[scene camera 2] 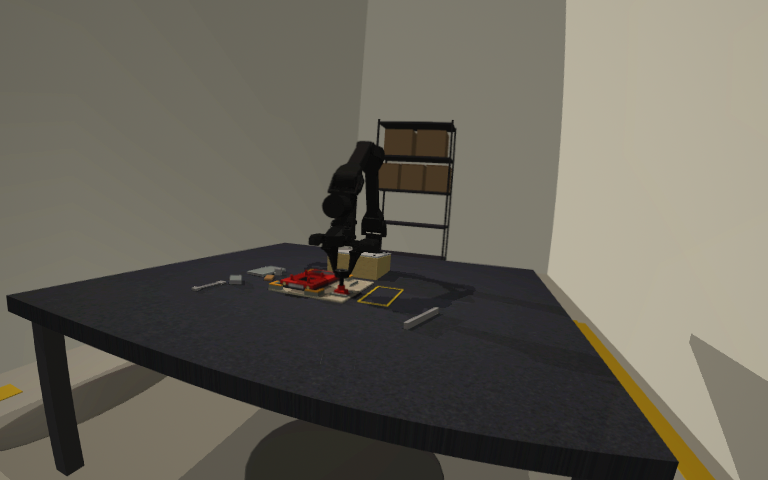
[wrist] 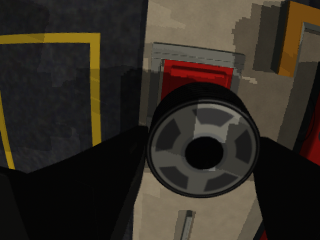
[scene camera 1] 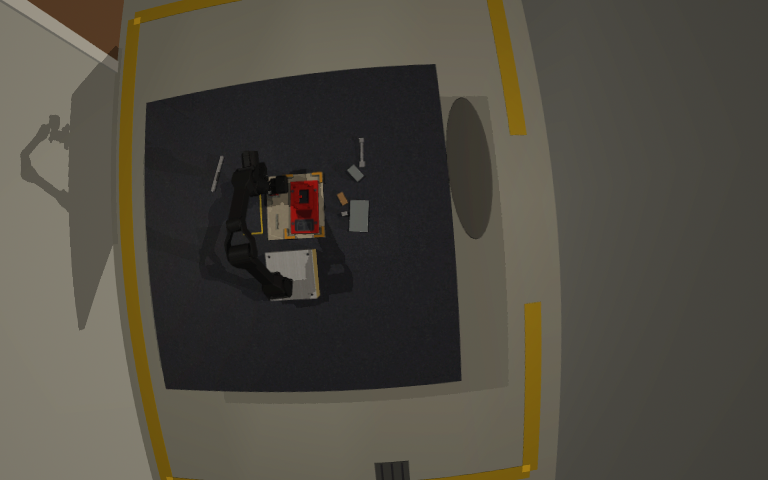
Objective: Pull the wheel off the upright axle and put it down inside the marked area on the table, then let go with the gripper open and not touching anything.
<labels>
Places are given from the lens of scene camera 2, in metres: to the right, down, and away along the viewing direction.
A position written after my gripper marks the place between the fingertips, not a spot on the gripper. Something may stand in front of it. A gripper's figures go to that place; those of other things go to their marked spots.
my gripper [scene camera 2: 342, 273]: -0.11, 0.09, 0.95
red fixture [scene camera 2: 315, 279]: -0.20, 0.12, 1.02
</labels>
